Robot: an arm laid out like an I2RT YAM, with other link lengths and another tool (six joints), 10 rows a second.
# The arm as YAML. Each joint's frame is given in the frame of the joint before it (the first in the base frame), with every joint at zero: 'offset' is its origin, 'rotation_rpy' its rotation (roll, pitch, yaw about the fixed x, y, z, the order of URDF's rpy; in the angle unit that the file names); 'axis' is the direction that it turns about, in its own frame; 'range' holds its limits. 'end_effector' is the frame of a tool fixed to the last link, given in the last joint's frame.
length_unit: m
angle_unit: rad
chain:
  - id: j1
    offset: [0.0, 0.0, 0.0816]
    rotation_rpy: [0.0, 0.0, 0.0]
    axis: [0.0, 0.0, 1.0]
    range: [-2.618, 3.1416]
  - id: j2
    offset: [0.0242, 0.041, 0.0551]
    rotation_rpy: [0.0, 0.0, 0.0]
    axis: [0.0, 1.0, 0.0]
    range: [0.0, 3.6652]
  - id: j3
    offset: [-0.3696, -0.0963, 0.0]
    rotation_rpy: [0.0, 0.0, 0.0]
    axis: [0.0, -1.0, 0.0]
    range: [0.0, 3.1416]
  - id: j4
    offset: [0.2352, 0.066, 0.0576]
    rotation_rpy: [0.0, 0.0, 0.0]
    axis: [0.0, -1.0, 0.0]
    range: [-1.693, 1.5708]
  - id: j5
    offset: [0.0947, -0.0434, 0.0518]
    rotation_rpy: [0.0, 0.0, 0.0]
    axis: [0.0, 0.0, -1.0]
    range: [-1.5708, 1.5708]
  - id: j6
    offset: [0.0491, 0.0, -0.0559]
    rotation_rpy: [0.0, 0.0, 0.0]
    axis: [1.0, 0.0, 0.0]
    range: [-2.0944, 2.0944]
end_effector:
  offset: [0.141, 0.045, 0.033]
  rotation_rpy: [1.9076, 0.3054, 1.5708]
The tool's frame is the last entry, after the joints.
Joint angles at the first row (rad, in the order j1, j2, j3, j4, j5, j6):
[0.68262, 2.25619, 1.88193, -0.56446, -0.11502, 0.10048]
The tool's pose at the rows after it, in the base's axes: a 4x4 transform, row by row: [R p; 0 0 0 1], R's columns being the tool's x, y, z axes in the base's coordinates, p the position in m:
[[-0.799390 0.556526 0.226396 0.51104], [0.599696 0.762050 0.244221 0.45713], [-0.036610 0.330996 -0.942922 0.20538], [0 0 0 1]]
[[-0.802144 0.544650 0.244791 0.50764], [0.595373 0.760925 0.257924 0.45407], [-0.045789 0.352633 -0.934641 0.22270], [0 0 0 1]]
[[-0.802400 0.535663 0.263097 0.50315], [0.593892 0.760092 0.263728 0.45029], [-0.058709 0.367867 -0.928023 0.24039], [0 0 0 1]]
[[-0.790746 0.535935 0.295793 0.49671], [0.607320 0.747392 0.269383 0.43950], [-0.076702 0.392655 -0.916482 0.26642], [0 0 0 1]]
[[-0.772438 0.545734 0.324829 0.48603], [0.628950 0.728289 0.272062 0.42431], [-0.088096 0.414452 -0.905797 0.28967], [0 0 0 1]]
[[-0.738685 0.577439 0.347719 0.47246], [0.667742 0.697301 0.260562 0.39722], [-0.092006 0.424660 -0.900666 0.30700], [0 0 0 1]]
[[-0.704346 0.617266 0.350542 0.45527], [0.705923 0.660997 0.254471 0.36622], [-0.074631 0.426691 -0.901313 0.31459], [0 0 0 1]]
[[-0.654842 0.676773 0.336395 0.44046], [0.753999 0.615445 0.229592 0.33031], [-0.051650 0.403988 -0.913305 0.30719], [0 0 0 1]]
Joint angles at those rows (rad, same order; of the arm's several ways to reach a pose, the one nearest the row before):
[0.68272, 2.21694, 1.86137, -0.54966, -0.12370, 0.09091]
[0.68139, 2.18514, 1.85332, -0.54968, -0.12582, 0.08306]
[0.68243, 2.15246, 1.85193, -0.56246, -0.12013, 0.07671]
[0.68109, 2.09226, 1.82725, -0.56671, -0.10229, 0.08042]
[0.68033, 2.01786, 1.77380, -0.56014, -0.08049, 0.09521]
[0.67084, 1.92328, 1.68364, -0.55075, -0.05051, 0.12347]
[0.65381, 1.82556, 1.56971, -0.53393, -0.03875, 0.16021]
[0.62738, 1.74140, 1.44965, -0.52463, -0.02241, 0.20609]

